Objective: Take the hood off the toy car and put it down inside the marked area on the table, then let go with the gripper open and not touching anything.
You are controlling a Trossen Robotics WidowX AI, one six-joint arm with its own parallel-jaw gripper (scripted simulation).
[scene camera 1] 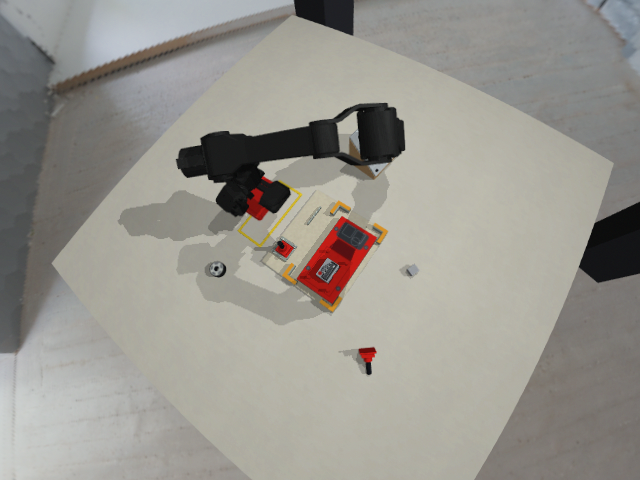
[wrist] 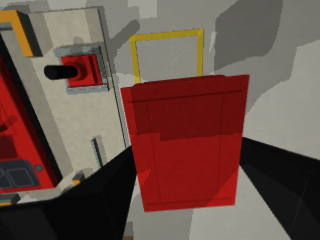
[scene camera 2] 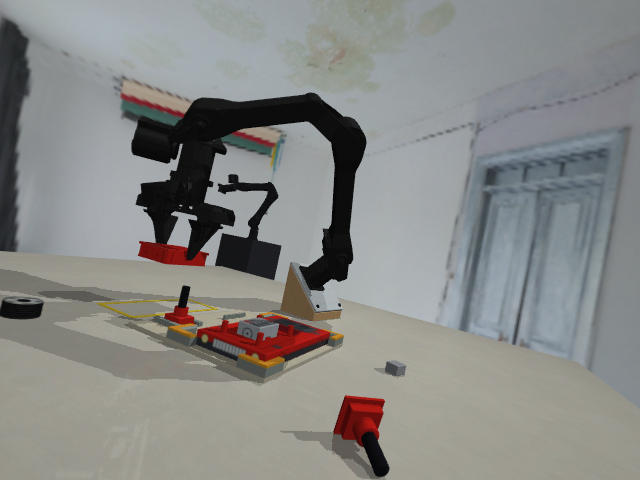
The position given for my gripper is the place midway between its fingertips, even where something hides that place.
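A hood (scene camera 2: 167,254) is what I am carrying, and it is my gripper (scene camera 2: 174,255) that holds it.
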